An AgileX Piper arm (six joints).
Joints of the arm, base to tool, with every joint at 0 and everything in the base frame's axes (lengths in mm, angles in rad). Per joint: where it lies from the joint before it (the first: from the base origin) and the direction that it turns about. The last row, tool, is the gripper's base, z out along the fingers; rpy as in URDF.
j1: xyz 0 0 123 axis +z
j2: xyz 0 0 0 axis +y
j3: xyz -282.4 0 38.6 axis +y
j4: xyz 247.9 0 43.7 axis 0.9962 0 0.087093
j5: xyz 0 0 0 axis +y
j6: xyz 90.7 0 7.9 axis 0.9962 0 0.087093
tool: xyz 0 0 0 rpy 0 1.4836 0
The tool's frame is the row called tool.
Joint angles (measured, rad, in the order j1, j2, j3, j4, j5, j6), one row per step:
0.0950 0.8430 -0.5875 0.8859 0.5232 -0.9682
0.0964 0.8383 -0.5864 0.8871 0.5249 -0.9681
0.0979 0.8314 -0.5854 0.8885 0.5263 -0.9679
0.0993 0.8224 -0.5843 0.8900 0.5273 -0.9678
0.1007 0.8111 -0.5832 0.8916 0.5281 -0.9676
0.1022 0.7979 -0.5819 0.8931 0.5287 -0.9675
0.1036 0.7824 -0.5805 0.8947 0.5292 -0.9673
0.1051 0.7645 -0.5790 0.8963 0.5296 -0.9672
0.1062 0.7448 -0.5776 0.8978 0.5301 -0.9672
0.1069 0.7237 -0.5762 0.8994 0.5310 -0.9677
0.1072 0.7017 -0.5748 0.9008 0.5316 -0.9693
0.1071 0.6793 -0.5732 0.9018 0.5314 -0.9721
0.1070 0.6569 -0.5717 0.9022 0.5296 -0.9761
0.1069 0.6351 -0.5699 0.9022 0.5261 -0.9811
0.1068 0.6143 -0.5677 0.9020 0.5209 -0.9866
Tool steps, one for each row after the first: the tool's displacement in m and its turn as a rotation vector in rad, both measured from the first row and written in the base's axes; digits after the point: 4 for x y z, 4 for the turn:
-0.0011 0.0003 0.0004 0.0017 -0.0023 0.0025
-0.0025 0.0005 0.0012 0.0039 -0.0071 0.0047
-0.0042 0.0007 0.0023 0.0063 -0.0141 0.0066
-0.0064 0.0008 0.0038 0.0090 -0.0235 0.0083
-0.0089 0.0008 0.0054 0.0118 -0.0348 0.0101
-0.0119 0.0008 0.0074 0.0150 -0.0482 0.0116
-0.0153 0.0008 0.0097 0.0183 -0.0641 0.0132
-0.0191 0.0006 0.0122 0.0216 -0.0818 0.0146
-0.0232 0.0004 0.0148 0.0248 -0.1009 0.0162
-0.0274 0.0000 0.0174 0.0270 -0.1217 0.0176
-0.0317 -0.0004 0.0200 0.0278 -0.1437 0.0185
-0.0360 -0.0010 0.0225 0.0271 -0.1675 0.0186
-0.0401 -0.0017 0.0249 0.0251 -0.1920 0.0178
-0.0440 -0.0024 0.0270 0.0223 -0.2163 0.0157

